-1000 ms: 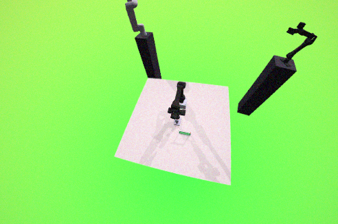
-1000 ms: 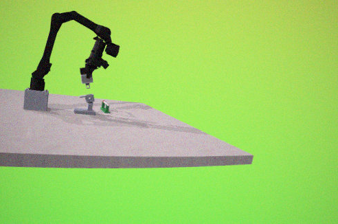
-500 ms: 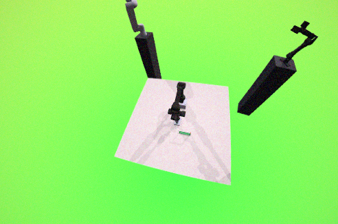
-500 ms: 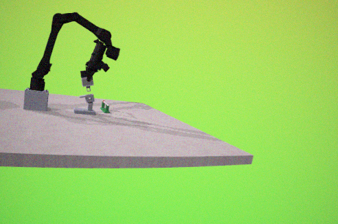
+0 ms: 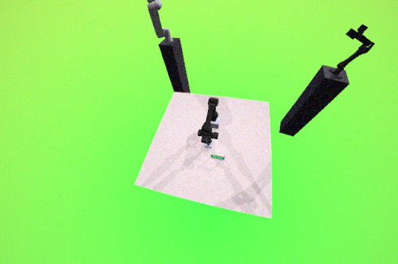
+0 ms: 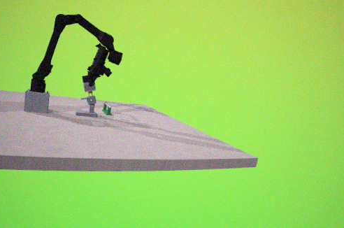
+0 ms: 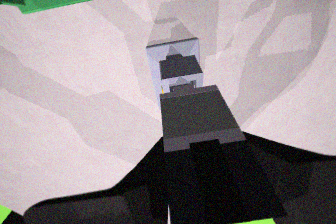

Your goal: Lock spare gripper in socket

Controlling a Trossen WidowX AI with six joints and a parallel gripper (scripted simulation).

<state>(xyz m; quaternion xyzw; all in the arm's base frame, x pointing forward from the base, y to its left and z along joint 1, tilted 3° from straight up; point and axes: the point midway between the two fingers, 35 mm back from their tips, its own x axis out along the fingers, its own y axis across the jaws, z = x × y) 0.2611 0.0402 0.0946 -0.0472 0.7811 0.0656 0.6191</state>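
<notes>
Now: the green rest 140 mm to the left of my gripper tip, 130 mm below it and 110 mm ahead of it. From my gripper tip the other things lie so: spare gripper: right at my gripper tip; then grey mount: 100 mm below, 10 mm ahead.
</notes>
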